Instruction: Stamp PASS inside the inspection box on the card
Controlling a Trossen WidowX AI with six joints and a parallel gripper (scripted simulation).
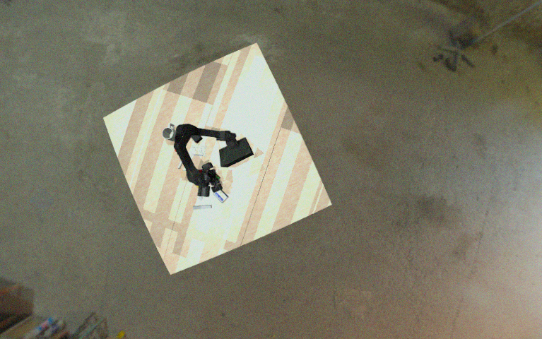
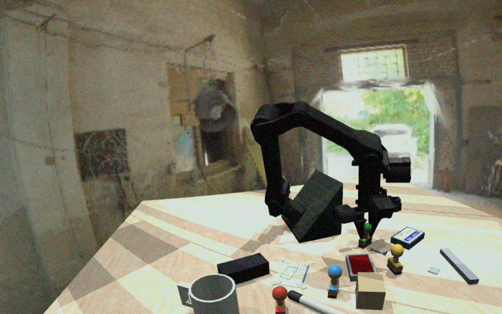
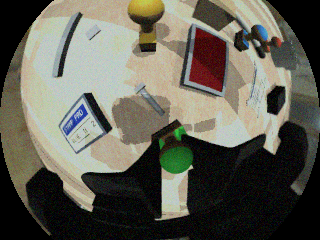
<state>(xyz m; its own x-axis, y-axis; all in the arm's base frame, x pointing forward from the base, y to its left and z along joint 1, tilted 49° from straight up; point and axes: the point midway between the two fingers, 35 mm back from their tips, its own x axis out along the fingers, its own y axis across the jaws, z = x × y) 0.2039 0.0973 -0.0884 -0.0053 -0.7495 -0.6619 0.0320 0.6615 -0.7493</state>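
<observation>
Right now my gripper tip is 9 cm short of the red ink pad, 7 cm to the left of it and 2 cm above it. Round my gripper tip: green-knobbed stamp: right at my gripper tip; then yellow-knobbed stamp: 13 cm ahead, 1 cm below; then blue-knobbed stamp: 16 cm to the right, 14 cm ahead, 1 cm below.
</observation>
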